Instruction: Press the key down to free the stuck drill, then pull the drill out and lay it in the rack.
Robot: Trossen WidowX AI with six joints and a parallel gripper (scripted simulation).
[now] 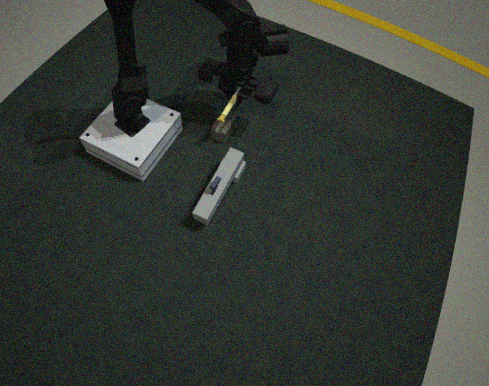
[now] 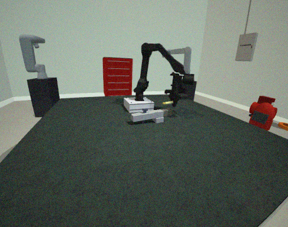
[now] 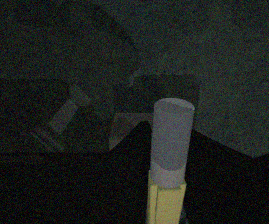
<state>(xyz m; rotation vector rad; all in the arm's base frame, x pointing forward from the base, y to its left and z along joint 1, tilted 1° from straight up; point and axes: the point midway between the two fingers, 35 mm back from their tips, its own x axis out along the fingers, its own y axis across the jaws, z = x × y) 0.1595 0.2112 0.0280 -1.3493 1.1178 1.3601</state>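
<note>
My gripper tip is 50 mm to the left of the rack and 40 mm above it. Round my gripper tip: grey housing (200 mm to the right, 110 mm ahead, 20 mm below); then key (220 mm to the right, 110 mm ahead, 10 mm below); then drill (40 mm to the right, 30 mm above, 10 mm ahead).
</note>
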